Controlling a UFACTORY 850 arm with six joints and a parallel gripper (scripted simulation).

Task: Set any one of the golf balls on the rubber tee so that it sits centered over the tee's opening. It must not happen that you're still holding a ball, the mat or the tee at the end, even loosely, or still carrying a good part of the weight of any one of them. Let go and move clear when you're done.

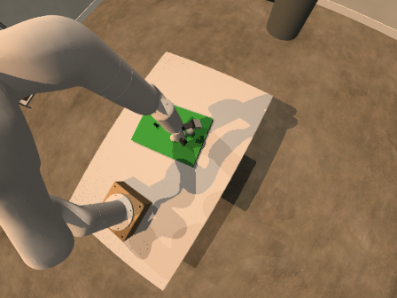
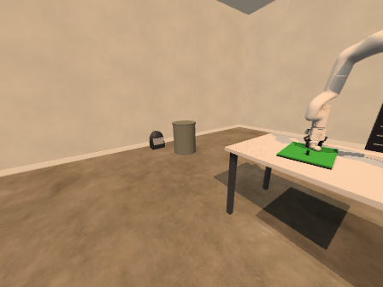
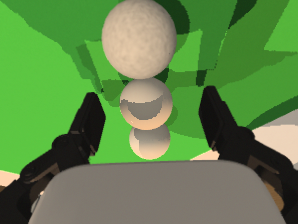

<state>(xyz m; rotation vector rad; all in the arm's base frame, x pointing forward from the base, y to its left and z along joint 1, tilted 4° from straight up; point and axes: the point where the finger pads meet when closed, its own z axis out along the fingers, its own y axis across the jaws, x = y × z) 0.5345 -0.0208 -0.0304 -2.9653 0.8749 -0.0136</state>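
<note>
My hand is 1 cm short of the golf ball. The rest, counted from my hand: green mat: 3 cm behind, 13 cm to the left, 3 cm below.
</note>
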